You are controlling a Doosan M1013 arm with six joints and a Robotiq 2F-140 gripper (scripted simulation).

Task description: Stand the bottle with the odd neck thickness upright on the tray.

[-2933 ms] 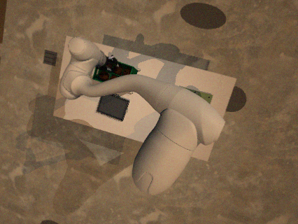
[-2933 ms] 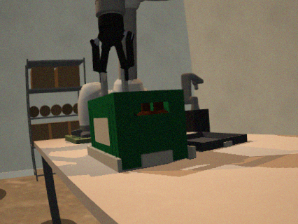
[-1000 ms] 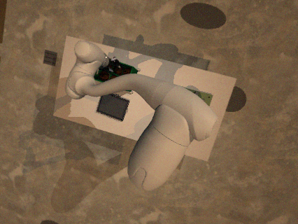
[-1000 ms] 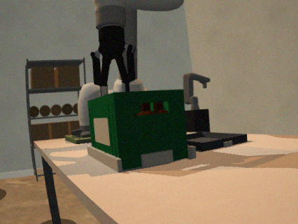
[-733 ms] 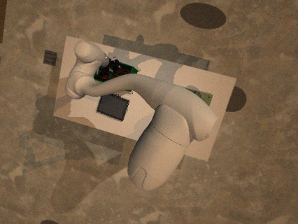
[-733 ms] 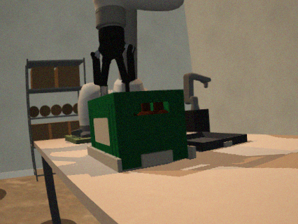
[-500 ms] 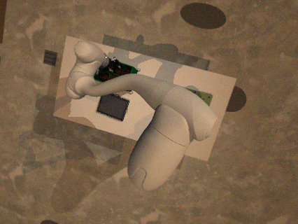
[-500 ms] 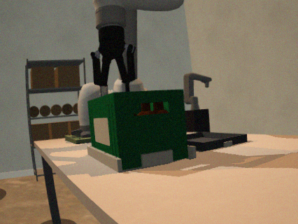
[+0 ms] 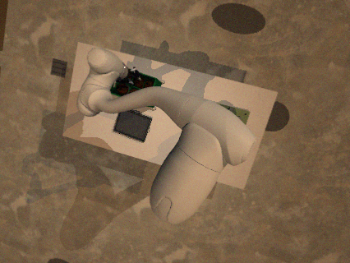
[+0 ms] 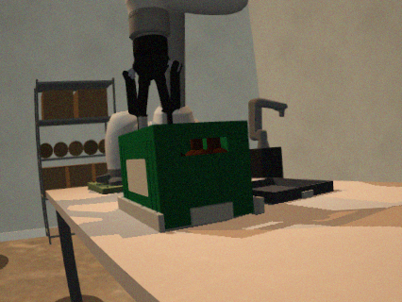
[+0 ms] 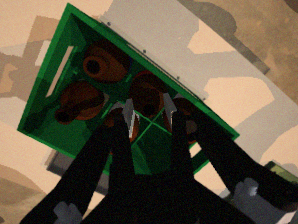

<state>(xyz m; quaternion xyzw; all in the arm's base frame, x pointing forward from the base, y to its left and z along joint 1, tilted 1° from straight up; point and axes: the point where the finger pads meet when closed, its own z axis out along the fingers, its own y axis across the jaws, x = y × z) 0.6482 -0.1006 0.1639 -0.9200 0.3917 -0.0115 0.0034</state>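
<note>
Right now my hand is 9 cm above the brown bottle. From my hand the other things lie so: green crate (4 cm to the left, 9 cm below); dark tray (2 cm behind, 31 cm to the left, 16 cm below).
</note>
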